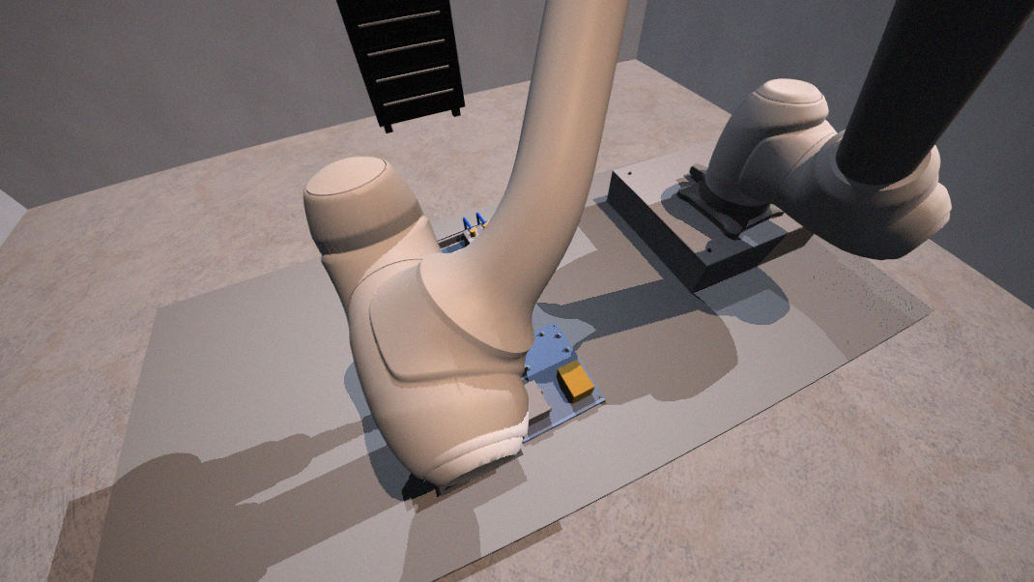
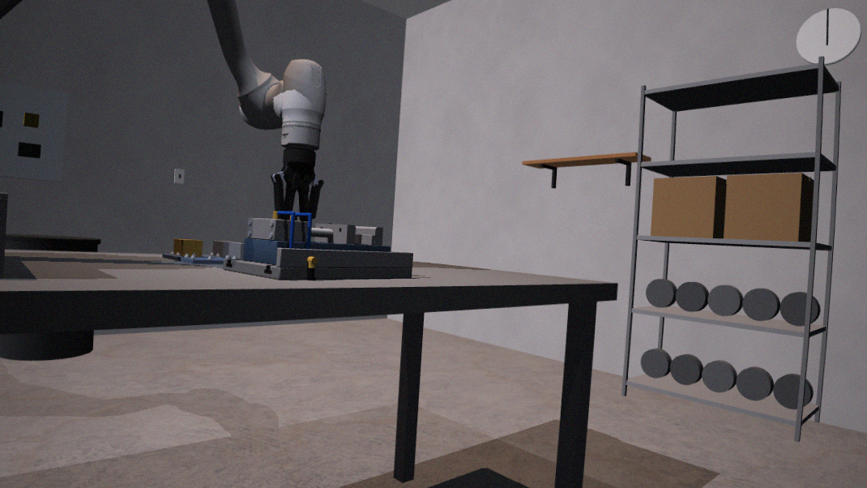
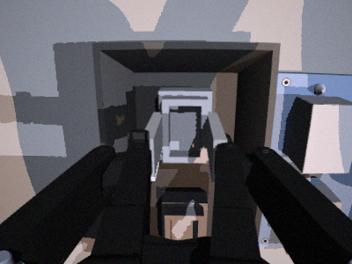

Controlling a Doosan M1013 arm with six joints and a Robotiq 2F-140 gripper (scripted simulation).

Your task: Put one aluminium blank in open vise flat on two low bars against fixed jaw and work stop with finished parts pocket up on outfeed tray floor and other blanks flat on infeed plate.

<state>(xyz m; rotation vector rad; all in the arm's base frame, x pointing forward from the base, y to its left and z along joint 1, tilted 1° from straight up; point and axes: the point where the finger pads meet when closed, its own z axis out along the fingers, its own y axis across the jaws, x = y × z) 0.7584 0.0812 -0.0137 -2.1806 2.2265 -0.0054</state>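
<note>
The infeed plate lies 17 cm behind my hand, 7 cm below it and 6 cm to the left of it. Also, from my hand: work stop 21 cm to the right, 3 cm behind, 2 cm above; vise 26 cm to the right, 10 cm behind, 3 cm below; brass blank 21 cm behind, 10 cm to the left, 4 cm below.
</note>
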